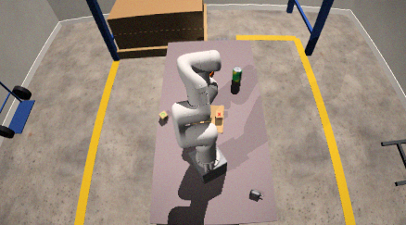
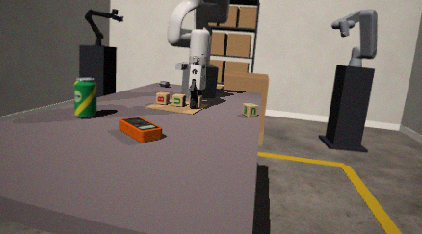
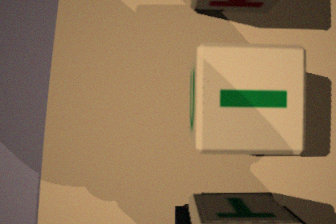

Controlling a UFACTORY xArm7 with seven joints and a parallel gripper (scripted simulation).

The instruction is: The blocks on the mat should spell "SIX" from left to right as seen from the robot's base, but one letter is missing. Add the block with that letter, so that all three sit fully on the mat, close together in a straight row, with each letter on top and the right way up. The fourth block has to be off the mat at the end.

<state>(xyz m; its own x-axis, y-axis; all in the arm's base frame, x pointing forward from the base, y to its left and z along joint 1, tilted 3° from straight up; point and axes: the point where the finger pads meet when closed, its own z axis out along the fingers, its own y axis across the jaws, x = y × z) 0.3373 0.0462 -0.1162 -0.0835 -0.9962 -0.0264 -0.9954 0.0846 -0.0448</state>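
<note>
Now: hand 7 cm to the left of the tan mat, 3 cm above it and 1 cm past it. From my hand the other things lie so: orange device 39 cm ahead, 8 cm to the right, 1 cm below; then small object 53 cm behind, 30 cm to the right, 1 cm below.
</note>
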